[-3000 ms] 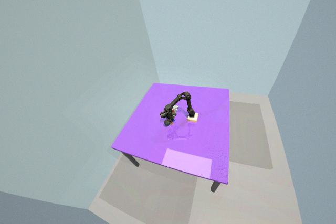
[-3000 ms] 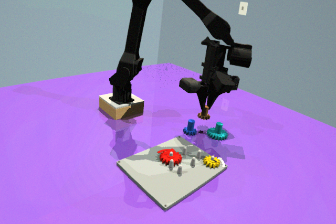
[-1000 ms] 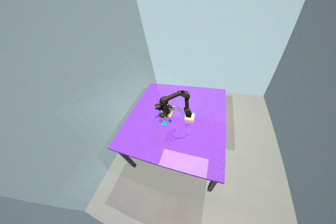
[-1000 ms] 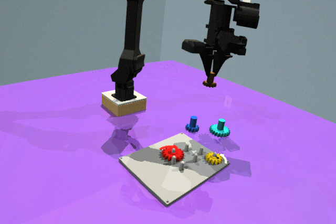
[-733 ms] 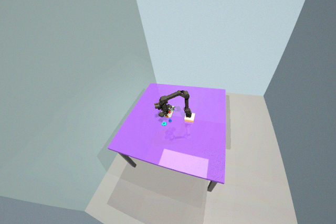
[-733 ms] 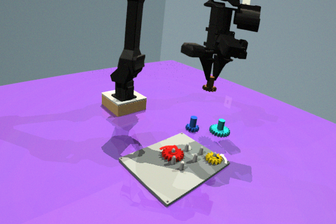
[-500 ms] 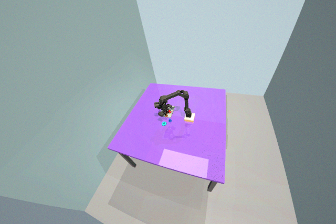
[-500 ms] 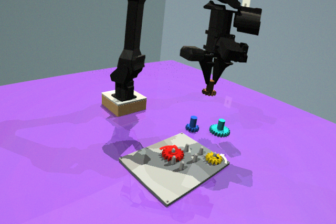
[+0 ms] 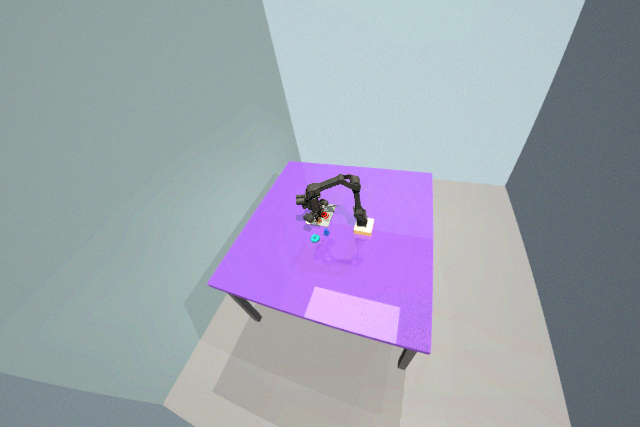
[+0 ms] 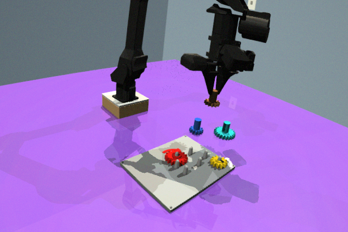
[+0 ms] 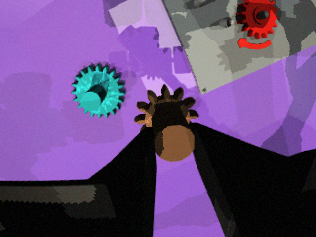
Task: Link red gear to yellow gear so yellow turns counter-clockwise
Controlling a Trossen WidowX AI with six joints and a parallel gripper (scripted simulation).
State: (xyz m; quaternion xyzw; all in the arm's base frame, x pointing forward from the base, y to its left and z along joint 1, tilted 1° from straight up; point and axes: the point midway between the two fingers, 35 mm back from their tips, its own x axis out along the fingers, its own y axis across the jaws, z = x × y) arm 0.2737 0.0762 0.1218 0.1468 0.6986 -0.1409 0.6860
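Now: gripper tip 2 cm short of the red gear, 14 cm to the left of it and 12 cm above it. From my gripper tip the other things lie so: blue gear: 4 cm behind, 1 cm to the left, 12 cm below; then brown gear: 1 cm below; then teal gear: 2 cm ahead, 7 cm to the left, 12 cm below.
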